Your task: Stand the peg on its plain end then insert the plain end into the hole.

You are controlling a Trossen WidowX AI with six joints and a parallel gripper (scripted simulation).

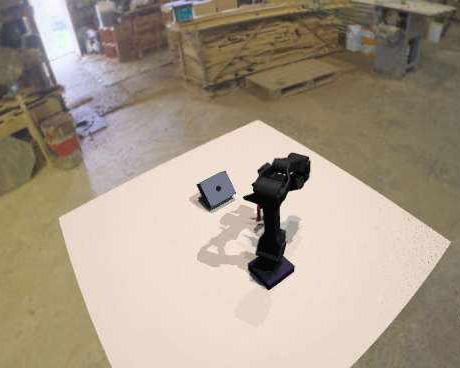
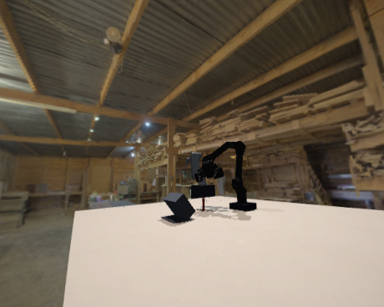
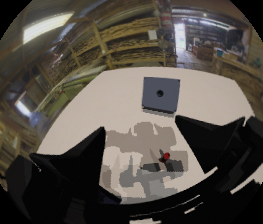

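Right now the peg is 130 mm below my gripper tip, 40 mm to the right of it and 10 mm behind it. Round my gripper tip: sloped panel (210 mm ahead, 120 mm below).
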